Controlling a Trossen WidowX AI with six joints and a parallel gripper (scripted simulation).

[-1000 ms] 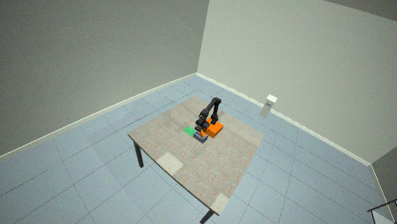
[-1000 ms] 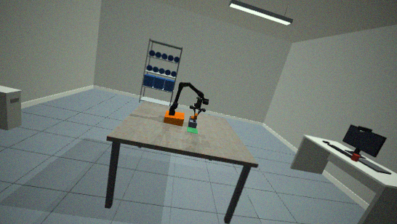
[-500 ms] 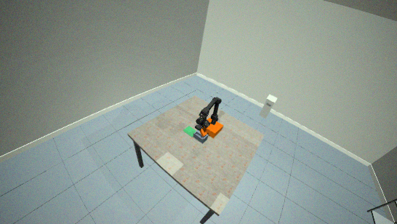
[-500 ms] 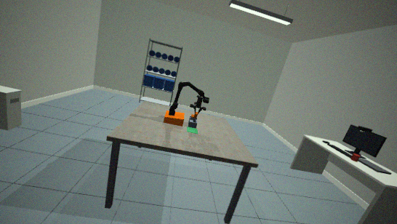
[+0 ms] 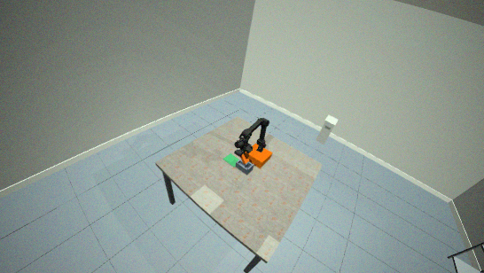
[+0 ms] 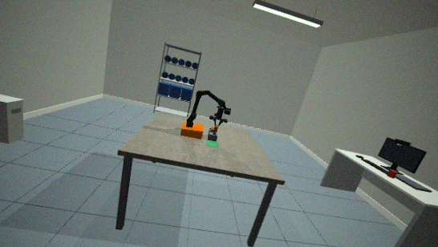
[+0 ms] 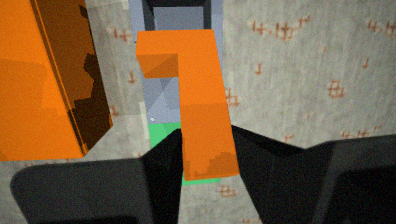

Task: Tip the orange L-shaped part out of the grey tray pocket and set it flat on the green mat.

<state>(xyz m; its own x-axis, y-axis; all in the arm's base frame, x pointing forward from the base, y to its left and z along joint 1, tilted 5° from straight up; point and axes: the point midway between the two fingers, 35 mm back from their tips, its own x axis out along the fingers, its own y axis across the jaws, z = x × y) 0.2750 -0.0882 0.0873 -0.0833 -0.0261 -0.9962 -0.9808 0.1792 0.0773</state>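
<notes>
My gripper tip is now 3 cm past the green mat, 10 cm to the left of it and 17 cm above it. Round my gripper tip: orange L-shaped part (1 cm behind, 3 cm to the left, 3 cm below).
</notes>
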